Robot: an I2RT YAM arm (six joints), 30 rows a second.
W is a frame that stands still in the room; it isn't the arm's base.
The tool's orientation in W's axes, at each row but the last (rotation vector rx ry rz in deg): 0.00 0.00 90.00; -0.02 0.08 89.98; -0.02 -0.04 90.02; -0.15 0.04 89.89; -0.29 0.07 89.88; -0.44 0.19 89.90; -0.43 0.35 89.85; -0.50 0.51 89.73; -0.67 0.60 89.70; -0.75 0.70 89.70; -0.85 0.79 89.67
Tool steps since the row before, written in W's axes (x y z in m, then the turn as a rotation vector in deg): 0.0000 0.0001 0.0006 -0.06 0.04 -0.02; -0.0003 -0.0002 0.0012 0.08 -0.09 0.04; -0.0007 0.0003 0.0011 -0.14 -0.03 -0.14; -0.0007 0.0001 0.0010 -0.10 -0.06 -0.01; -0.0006 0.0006 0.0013 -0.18 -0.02 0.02; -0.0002 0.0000 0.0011 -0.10 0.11 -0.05; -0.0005 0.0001 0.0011 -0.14 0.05 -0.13; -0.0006 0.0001 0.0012 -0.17 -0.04 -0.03; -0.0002 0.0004 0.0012 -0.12 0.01 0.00; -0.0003 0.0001 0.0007 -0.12 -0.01 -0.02; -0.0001 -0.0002 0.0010 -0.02 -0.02 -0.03
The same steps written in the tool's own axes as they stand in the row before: 0.0001 0.0000 0.0006 0.04 0.06 -0.02; -0.0002 0.0003 0.0012 -0.09 -0.08 0.04; 0.0003 0.0007 0.0011 -0.03 0.14 -0.14; 0.0001 0.0007 0.0010 -0.06 0.10 -0.01; 0.0006 0.0006 0.0013 -0.02 0.18 0.02; 0.0000 0.0002 0.0011 0.11 0.10 -0.05; 0.0001 0.0005 0.0011 0.05 0.14 -0.13; 0.0001 0.0006 0.0012 -0.04 0.17 -0.03; 0.0004 0.0002 0.0012 0.01 0.12 0.00; 0.0001 0.0003 0.0007 -0.01 0.12 -0.02; -0.0002 0.0001 0.0010 -0.02 0.02 -0.03
